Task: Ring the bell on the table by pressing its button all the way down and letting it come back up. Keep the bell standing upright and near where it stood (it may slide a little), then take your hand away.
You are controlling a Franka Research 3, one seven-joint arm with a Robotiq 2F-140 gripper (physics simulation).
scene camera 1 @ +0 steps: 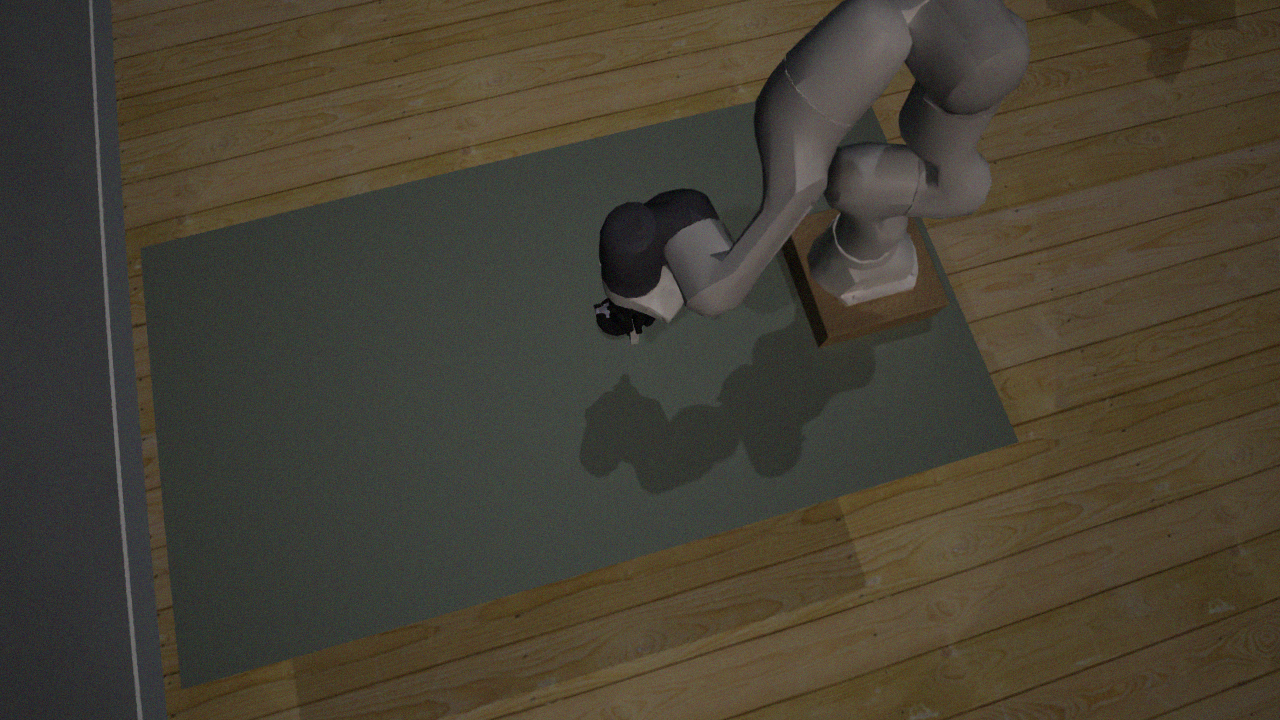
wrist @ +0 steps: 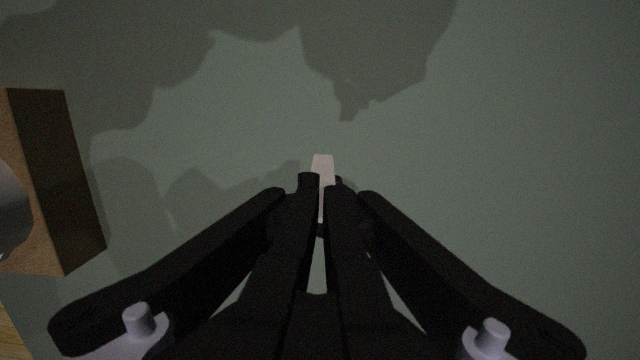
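My gripper (scene camera 1: 634, 338) (wrist: 322, 170) is shut, with its pale fingertips together and nothing between them. It points down, and its shadow lies apart from the tips, so they are above the table. A dark rounded shape, which looks like the bell (scene camera 1: 612, 328), shows in the scene view close beside the fingertips, partly covered by the black gripper parts. Its button cannot be made out. In the wrist view the bell cannot be told apart from the black fingers. Whether the fingertips are over the bell or beside it cannot be told.
The grey-green table top (scene camera 1: 358, 402) (wrist: 525, 150) lies under the arm and carries its shadow. The arm's brown base block (scene camera 1: 881, 317) (wrist: 45, 200) stands at the right in the scene view and at the left edge of the wrist view.
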